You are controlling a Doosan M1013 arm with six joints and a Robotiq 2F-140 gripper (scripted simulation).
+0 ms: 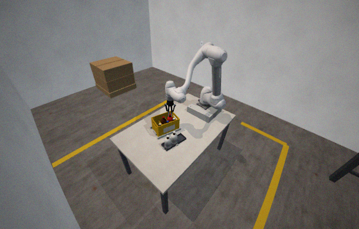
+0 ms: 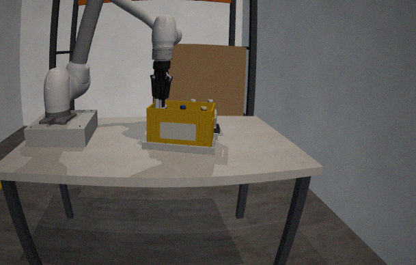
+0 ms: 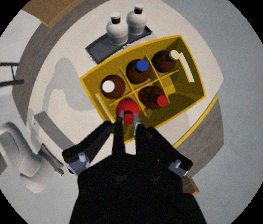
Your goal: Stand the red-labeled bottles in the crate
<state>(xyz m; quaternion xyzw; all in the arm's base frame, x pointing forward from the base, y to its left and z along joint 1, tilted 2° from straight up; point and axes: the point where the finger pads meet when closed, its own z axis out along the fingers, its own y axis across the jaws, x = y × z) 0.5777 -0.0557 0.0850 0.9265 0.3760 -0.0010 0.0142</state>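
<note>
My hand is 9 cm above the red-labeled bottle. Also, from my hand: crate (9 cm below, 9 cm ahead, 3 cm to the left).
</note>
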